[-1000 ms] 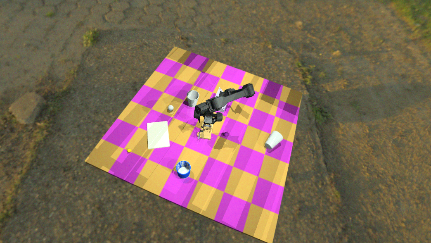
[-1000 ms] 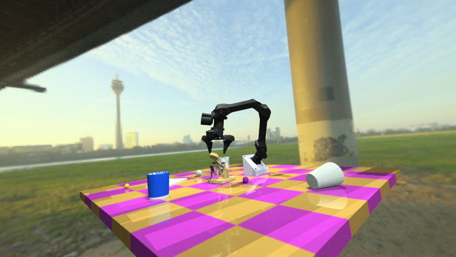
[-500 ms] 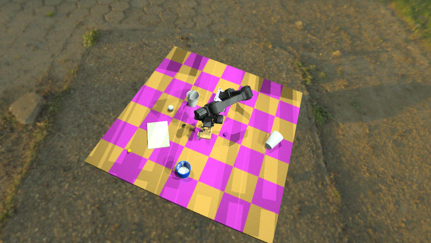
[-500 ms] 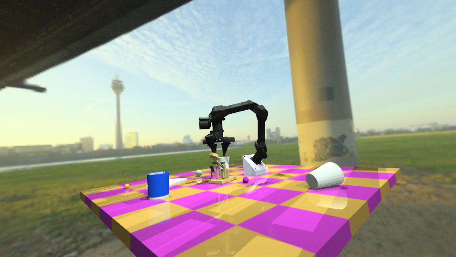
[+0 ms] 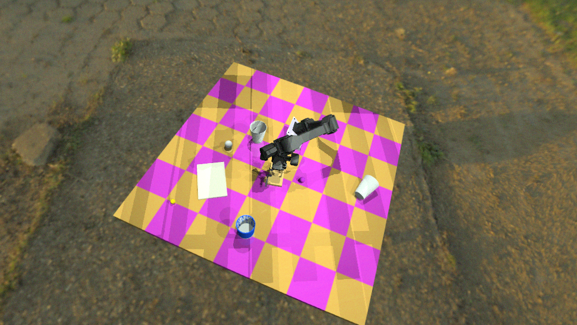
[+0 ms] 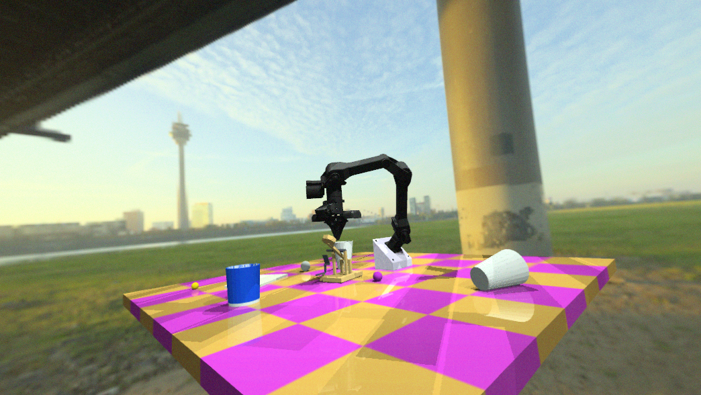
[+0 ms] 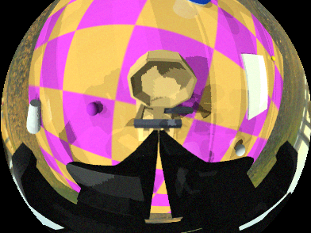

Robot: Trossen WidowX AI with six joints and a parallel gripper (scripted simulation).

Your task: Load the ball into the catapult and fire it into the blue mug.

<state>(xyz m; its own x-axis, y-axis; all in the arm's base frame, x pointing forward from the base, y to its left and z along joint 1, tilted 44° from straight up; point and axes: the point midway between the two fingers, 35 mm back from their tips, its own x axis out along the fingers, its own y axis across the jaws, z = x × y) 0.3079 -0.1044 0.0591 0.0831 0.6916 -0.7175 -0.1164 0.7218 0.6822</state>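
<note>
Right now the wooden catapult is 70 mm below my gripper tip, 10 mm to the right of it and 10 mm ahead of it. Round my gripper tip: blue mug 330 mm ahead, 110 mm below, 60 mm to the right; purple ball 140 mm to the left, 130 mm below, 30 mm behind; white ball 320 mm to the right, 120 mm below, 120 mm behind.
</note>
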